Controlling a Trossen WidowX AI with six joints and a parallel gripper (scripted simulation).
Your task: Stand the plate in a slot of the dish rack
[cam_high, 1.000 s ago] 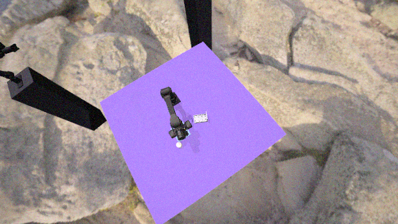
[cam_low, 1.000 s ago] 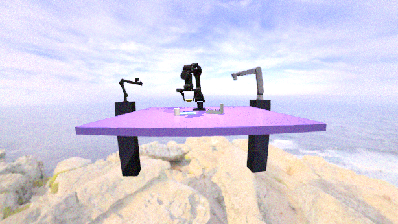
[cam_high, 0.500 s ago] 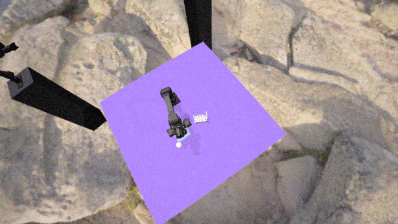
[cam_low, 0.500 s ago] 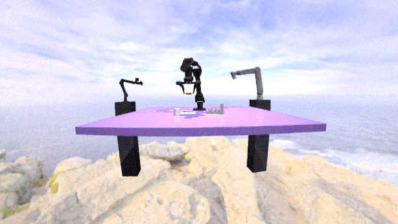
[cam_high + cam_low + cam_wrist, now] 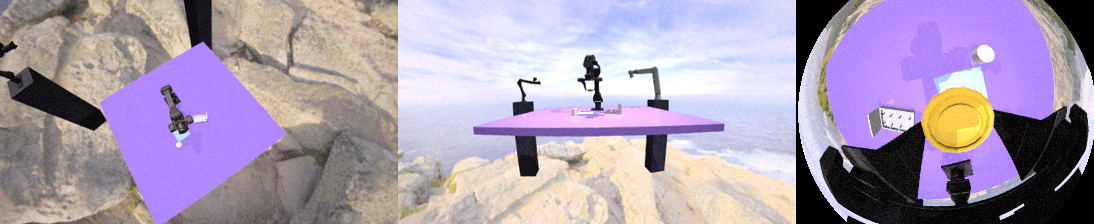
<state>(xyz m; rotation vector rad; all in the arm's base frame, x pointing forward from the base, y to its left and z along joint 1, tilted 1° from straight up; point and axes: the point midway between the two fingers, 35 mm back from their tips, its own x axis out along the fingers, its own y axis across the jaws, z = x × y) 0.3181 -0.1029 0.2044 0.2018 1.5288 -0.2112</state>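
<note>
Now: gripper tip 18 cm to the right of the grey dish rack, 15 cm above it and 1 cm past it. Also, from my gripper tip: white cup: 15 cm below, 12 cm to the right, 6 cm ahead; then light blue mat: 18 cm below, 4 cm behind, 3 cm to the right; then yellow plate: 1 cm above.
</note>
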